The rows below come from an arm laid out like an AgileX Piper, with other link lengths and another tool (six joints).
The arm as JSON. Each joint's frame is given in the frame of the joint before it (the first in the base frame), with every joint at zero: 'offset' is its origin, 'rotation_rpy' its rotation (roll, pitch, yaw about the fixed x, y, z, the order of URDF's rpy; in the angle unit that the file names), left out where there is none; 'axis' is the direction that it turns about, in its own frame. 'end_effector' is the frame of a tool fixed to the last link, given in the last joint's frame.
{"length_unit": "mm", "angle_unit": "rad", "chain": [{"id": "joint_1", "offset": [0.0, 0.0, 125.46], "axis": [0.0, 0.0, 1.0]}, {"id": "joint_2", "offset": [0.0, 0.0, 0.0], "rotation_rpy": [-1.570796, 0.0, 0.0], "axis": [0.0, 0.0, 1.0]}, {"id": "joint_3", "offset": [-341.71, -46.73, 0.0], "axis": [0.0, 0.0, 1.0]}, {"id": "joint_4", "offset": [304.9, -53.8, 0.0], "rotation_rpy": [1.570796, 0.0, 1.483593], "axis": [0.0, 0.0, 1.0]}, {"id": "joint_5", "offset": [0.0, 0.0, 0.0], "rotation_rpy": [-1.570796, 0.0, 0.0], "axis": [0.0, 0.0, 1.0]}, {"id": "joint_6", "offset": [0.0, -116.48, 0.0], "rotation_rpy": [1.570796, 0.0, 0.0], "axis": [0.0, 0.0, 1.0]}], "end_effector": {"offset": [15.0, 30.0, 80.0], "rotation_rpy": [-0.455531, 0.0, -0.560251]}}
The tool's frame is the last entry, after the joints.
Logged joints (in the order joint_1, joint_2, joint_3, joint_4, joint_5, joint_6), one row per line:
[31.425, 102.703, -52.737, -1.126, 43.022, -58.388]
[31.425, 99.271, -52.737, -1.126, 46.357, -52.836]
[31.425, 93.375, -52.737, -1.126, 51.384, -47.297]
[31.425, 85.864, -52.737, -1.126, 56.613, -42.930]
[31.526, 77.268, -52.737, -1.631, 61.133, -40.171]
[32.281, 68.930, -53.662, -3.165, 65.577, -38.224]
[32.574, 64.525, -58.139, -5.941, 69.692, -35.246]
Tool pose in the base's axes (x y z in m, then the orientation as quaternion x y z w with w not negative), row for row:
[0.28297, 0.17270, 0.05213, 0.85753, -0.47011, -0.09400, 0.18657]
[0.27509, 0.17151, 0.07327, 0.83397, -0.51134, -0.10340, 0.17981]
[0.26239, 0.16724, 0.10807, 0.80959, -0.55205, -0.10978, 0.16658]
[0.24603, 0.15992, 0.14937, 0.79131, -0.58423, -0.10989, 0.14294]
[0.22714, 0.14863, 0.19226, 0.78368, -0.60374, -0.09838, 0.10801]
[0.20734, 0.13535, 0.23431, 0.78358, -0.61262, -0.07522, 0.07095]
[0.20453, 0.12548, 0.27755, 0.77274, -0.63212, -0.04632, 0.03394]
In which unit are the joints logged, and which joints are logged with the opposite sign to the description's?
The joints are logged in degrees. Opposite sign: none.
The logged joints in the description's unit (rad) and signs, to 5 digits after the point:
[0.54847, 1.79251, -0.92043, -0.01965, 0.75088, -1.01906]
[0.54847, 1.73261, -0.92043, -0.01965, 0.80908, -0.92216]
[0.54847, 1.62970, -0.92043, -0.01965, 0.89682, -0.82549]
[0.54847, 1.49861, -0.92043, -0.01965, 0.98808, -0.74927]
[0.55023, 1.34858, -0.92043, -0.02847, 1.06697, -0.70112]
[0.56341, 1.20306, -0.93658, -0.05524, 1.14453, -0.66713]
[0.56852, 1.12617, -1.01472, -0.10369, 1.21635, -0.61516]

